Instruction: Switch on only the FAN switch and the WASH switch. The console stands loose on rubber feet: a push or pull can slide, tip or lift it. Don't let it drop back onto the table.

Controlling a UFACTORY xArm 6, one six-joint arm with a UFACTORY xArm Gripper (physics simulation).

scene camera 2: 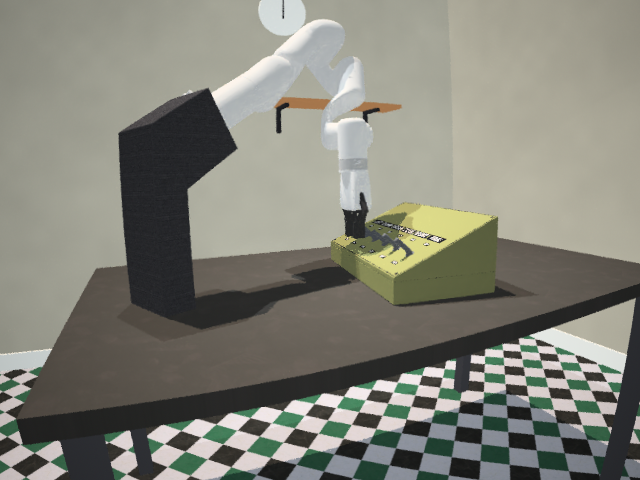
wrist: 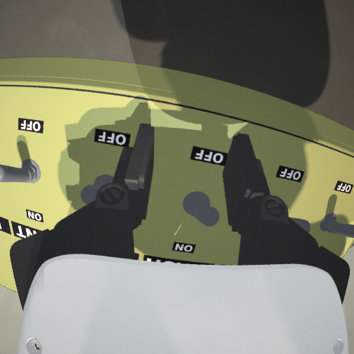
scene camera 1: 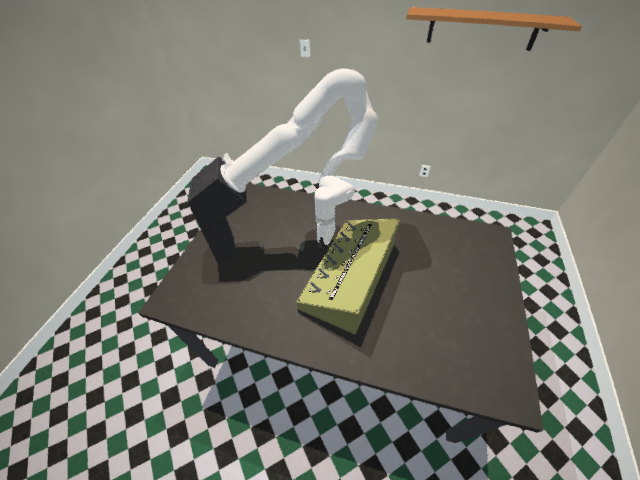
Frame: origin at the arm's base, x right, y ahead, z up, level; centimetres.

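Seen in the pictures: gripper, between the fingertips: [scene camera 2: 355,237] [scene camera 1: 326,247]; arm's base, origin of its link: [scene camera 2: 203,122] [scene camera 1: 232,179].
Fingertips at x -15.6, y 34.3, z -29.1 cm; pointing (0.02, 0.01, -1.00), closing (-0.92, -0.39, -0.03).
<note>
Offsets run from my fingertips to a thing's middle. Level surfaces: height alone.
The yellow console @[dx -2.2, dy +13.4, dz -4.2 cm] [scene camera 1: 374,273] [scene camera 2: 454,258] [wrist: 55,105] sits flat on the table, its sloped panel carrying a row of grey toggles. My gripper [scene camera 1: 324,242] [scene camera 2: 355,235] [wrist: 191,148] is partly open and empty, pointing down low over the panel's robot-side edge. In the wrist view the WASH switch [wrist: 200,207] shows between the fingers, apart from both; its OFF label is above and ON below, and its name is mostly hidden by the gripper body. Its lever position is hard to tell. The FAN switch @[dx +17.6, dy +10.0, dz +0.7 cm] [scene camera 1: 314,287] is at the panel's near end in scene camera 1; it does not show in the wrist view.
The VENT switch [wrist: 20,172] stands at the left of the wrist view. Another toggle [wrist: 337,225] stands at the right. Further toggles are partly behind the fingers. The brown table @[dz -10.5 cm] [scene camera 1: 454,320] [scene camera 2: 248,356] carries the console and the arm's black pedestal [scene camera 1: 214,222] [scene camera 2: 160,217].
</note>
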